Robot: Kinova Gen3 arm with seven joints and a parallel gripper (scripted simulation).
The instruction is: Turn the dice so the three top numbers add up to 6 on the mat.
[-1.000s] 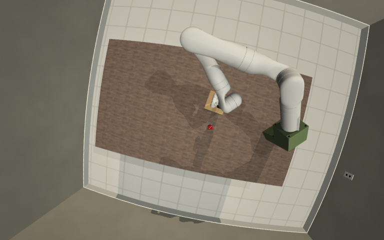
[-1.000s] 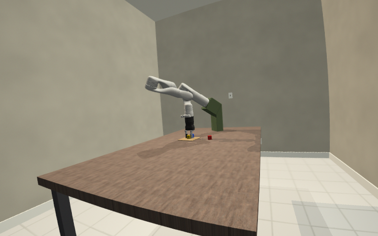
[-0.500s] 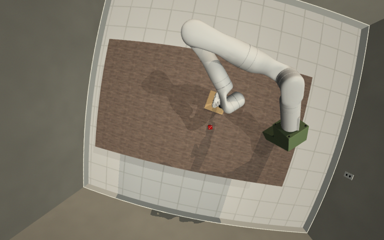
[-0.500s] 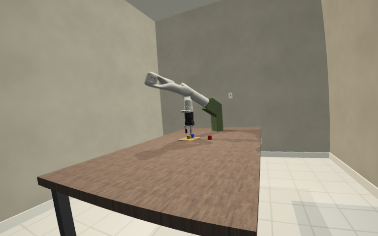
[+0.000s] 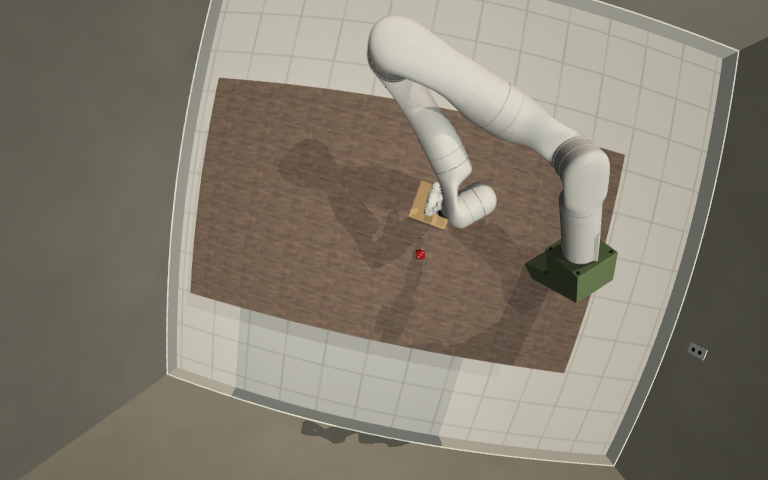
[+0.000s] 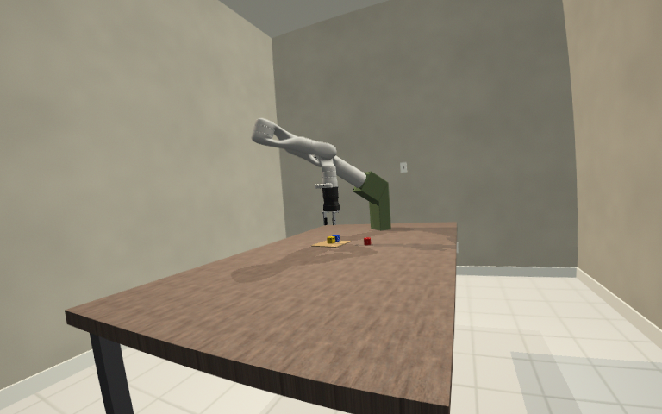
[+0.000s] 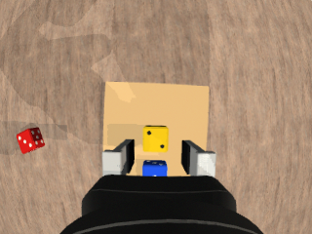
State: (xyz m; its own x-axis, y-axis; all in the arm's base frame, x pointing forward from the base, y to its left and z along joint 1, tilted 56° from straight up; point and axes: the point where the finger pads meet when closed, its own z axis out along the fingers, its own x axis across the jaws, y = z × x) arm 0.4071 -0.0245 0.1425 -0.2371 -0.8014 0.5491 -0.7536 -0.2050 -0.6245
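Now: hand 5 cm short of the red die, 18 cm to the right of it and 9 cm above it. The rest, counted from my hand: yellow die (9 cm below); then blue die (4 cm behind, 1 cm to the left, 9 cm below); then tan mat (11 cm below).
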